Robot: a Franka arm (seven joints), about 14 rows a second.
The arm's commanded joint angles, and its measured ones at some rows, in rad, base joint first. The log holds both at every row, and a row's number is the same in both.
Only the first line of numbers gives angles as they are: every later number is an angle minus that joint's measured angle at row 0.
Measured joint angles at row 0: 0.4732, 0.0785, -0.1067, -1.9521, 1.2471, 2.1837, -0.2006
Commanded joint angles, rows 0 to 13: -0.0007, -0.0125, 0.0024, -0.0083, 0.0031, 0.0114, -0.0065; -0.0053, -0.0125, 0.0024, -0.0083, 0.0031, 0.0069, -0.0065; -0.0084, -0.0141, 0.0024, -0.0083, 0.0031, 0.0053, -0.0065; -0.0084, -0.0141, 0.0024, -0.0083, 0.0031, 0.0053, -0.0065; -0.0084, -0.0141, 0.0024, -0.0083, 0.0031, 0.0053, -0.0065; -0.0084, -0.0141, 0.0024, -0.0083, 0.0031, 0.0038, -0.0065; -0.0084, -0.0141, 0.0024, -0.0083, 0.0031, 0.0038, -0.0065; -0.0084, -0.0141, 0.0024, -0.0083, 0.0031, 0.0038, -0.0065; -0.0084, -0.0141, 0.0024, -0.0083, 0.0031, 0.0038, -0.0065; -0.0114, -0.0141, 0.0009, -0.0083, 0.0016, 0.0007, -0.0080; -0.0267, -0.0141, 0.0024, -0.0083, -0.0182, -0.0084, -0.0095; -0.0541, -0.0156, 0.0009, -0.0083, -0.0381, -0.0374, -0.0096; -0.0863, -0.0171, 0.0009, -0.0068, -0.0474, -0.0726, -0.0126; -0.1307, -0.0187, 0.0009, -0.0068, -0.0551, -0.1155, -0.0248
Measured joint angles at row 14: -0.0500, 0.0001, -0.0034, -0.0004, -0.0371, -0.0383, -0.0001
